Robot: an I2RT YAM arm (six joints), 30 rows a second.
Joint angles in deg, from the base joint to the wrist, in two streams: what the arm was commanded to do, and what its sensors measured. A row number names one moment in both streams.
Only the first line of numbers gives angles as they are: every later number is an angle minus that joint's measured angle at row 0.
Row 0, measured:
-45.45 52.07 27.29 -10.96 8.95 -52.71
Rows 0 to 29, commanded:
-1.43 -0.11 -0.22 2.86 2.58 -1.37
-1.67 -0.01 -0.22 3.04 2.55 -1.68
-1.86 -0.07 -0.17 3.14 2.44 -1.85
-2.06 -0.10 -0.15 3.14 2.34 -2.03
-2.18 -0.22 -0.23 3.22 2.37 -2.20
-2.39 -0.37 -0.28 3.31 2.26 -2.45
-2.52 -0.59 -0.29 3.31 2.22 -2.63
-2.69 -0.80 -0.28 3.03 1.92 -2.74
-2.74 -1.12 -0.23 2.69 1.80 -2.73
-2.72 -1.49 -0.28 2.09 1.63 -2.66
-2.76 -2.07 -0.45 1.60 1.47 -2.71
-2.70 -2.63 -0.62 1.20 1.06 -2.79
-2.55 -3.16 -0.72 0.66 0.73 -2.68
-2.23 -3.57 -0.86 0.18 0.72 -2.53
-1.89 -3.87 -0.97 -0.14 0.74 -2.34
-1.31 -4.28 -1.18 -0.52 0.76 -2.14
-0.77 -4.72 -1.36 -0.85 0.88 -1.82
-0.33 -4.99 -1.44 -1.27 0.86 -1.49
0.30 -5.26 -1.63 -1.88 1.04 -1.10
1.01 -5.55 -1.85 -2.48 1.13 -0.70
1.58 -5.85 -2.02 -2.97 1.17 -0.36
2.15 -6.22 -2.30 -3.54 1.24 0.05
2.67 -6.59 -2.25 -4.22 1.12 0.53
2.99 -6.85 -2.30 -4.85 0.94 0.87
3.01 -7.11 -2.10 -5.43 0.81 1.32
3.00 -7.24 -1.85 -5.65 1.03 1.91
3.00 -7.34 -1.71 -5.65 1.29 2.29
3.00 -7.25 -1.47 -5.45 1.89 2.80
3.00 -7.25 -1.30 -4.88 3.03 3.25
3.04 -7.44 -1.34 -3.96 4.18 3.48
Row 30, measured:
1.92 -7.10 -0.99 0.20 5.33 -0.13
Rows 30 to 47, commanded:
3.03 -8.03 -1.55 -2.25 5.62 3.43
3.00 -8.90 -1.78 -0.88 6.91 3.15
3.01 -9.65 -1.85 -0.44 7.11 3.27
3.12 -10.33 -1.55 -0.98 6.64 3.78
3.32 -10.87 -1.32 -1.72 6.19 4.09
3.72 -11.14 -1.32 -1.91 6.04 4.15
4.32 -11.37 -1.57 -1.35 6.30 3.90
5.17 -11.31 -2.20 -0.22 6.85 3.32
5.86 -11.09 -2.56 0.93 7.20 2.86
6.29 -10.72 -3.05 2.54 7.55 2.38
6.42 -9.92 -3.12 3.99 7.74 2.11
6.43 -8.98 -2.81 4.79 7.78 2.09
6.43 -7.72 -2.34 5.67 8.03 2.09
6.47 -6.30 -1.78 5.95 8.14 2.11
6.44 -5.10 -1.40 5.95 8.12 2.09
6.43 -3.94 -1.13 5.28 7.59 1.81
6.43 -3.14 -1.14 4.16 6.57 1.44
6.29 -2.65 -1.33 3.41 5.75 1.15
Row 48, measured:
6.21 -3.84 -2.10 3.67 7.24 1.58
